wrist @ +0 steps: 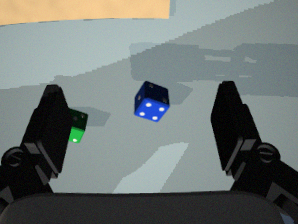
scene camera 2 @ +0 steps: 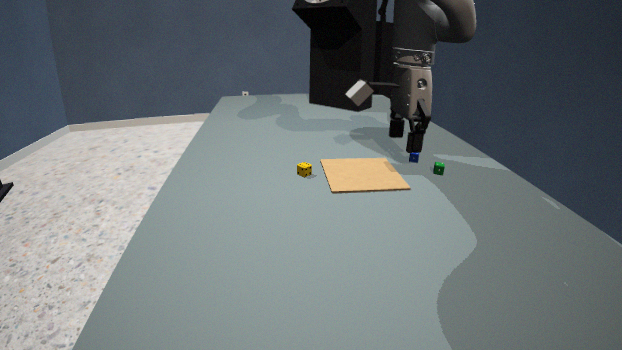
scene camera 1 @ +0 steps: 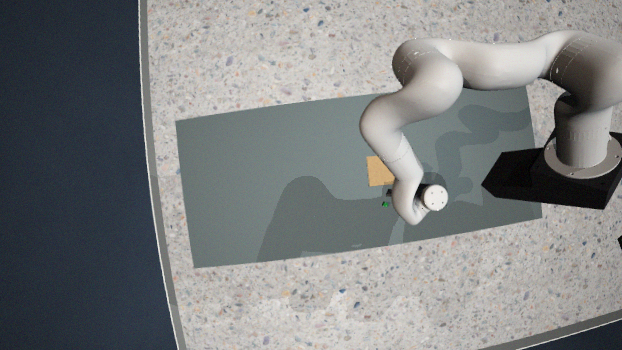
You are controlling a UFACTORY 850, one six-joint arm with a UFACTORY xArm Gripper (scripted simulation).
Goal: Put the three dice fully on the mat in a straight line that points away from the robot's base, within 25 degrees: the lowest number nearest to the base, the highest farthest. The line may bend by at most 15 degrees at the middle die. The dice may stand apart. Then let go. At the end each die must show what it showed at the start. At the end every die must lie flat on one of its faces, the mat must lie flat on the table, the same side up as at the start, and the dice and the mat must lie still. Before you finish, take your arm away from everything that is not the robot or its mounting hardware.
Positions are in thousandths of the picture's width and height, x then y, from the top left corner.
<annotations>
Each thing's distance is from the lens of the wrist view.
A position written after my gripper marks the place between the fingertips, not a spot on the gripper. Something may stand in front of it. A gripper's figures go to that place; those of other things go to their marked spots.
my gripper (wrist: 471,449): 0.13 m
blue die (wrist: 512,453): 0.16 m
</annotations>
